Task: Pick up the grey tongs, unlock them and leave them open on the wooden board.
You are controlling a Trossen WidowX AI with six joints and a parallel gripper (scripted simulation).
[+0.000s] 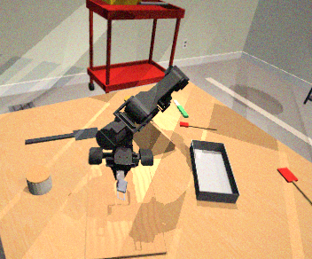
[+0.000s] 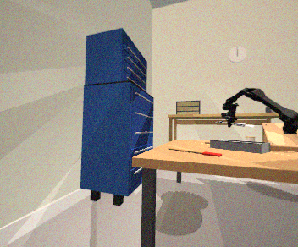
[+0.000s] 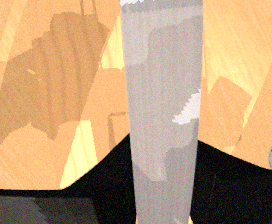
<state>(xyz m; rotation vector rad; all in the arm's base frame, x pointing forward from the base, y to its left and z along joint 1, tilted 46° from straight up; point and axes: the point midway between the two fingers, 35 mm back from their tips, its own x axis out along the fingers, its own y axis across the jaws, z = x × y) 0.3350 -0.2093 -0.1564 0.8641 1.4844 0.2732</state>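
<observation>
Right now my gripper tip is 20 mm to the right of the wooden board and 150 mm above it. Round my gripper tip: roasting tin: 20 mm behind, 430 mm to the left, 130 mm below; then red spatula: 190 mm ahead, 750 mm to the left, 150 mm below; then dark spatula: 450 mm behind, 60 mm to the right, 150 mm below.
</observation>
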